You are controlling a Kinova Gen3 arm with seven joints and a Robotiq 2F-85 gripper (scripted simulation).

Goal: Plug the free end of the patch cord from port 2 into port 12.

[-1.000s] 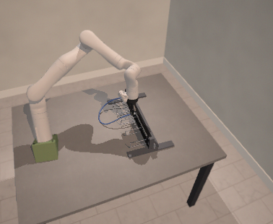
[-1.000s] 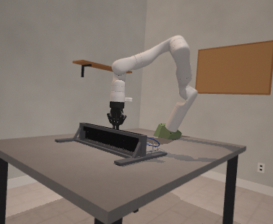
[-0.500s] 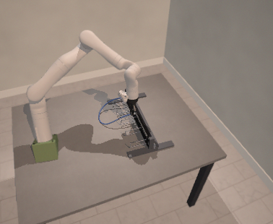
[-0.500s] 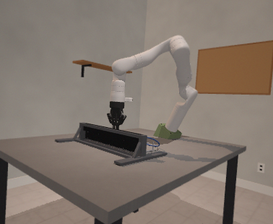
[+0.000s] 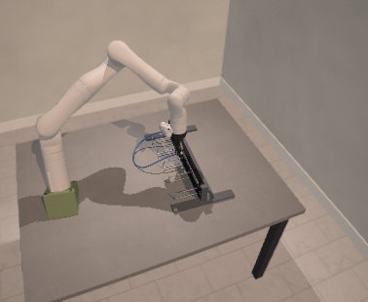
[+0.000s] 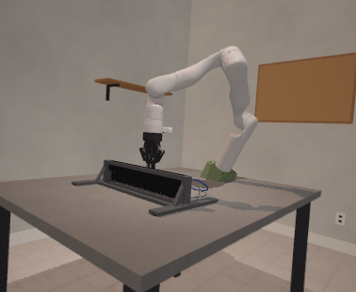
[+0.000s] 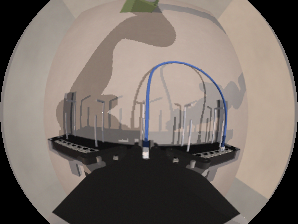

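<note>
Right now my hand is 1 cm short of the white plug and 1 cm above it.
</note>
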